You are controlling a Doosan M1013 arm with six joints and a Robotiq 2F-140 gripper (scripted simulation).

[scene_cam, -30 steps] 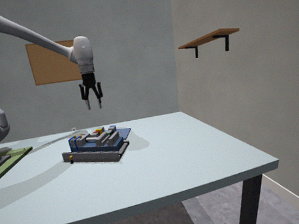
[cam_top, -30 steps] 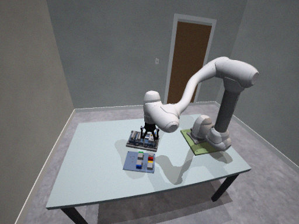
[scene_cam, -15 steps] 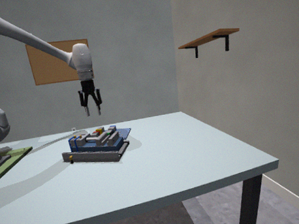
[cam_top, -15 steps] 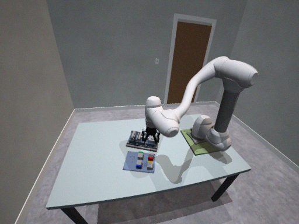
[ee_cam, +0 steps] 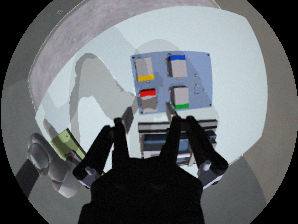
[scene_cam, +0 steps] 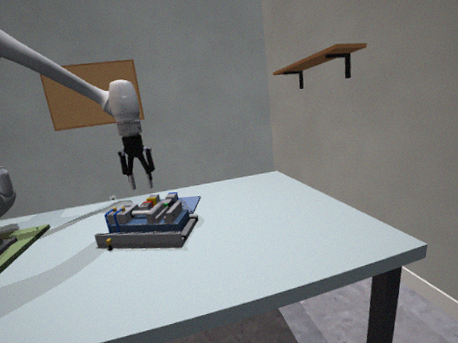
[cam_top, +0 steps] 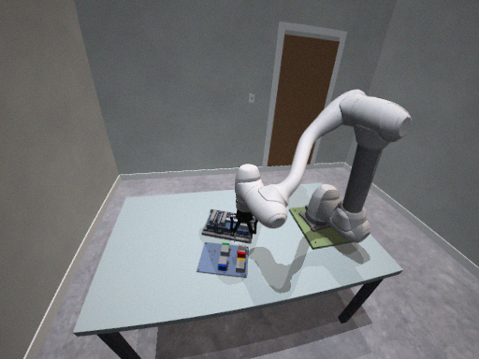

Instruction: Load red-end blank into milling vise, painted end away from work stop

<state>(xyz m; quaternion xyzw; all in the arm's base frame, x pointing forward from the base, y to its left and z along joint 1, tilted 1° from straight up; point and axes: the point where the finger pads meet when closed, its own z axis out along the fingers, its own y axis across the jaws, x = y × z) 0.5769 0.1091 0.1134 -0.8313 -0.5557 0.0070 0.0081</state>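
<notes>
The red-ended blank lies 120 mm below my hand. The rest, counted from my hand: blue-ended blank 120 mm below, 120 mm ahead, 50 mm to the left; then green-ended blank 120 mm below, 80 mm ahead, 40 mm to the right; then yellow-ended blank 120 mm below, 80 mm to the left, 30 mm ahead.
</notes>
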